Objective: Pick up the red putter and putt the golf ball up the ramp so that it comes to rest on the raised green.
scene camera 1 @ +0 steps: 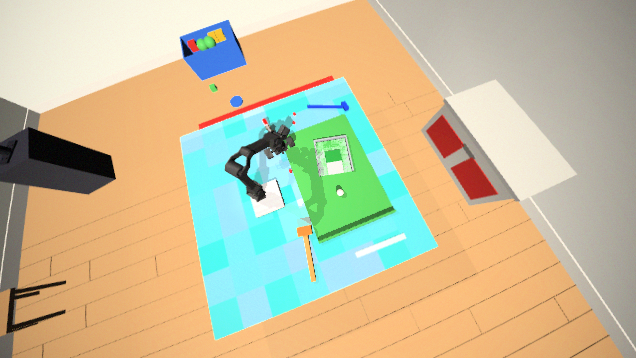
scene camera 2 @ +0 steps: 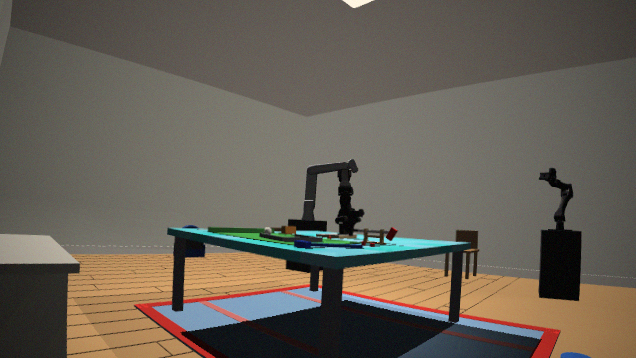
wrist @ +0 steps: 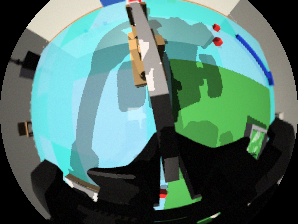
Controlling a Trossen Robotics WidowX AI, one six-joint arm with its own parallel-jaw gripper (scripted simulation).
Scene:
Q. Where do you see a wooden rack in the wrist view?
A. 138, 71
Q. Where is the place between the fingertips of the gripper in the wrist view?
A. At 163, 134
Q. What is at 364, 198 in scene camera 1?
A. A green course.

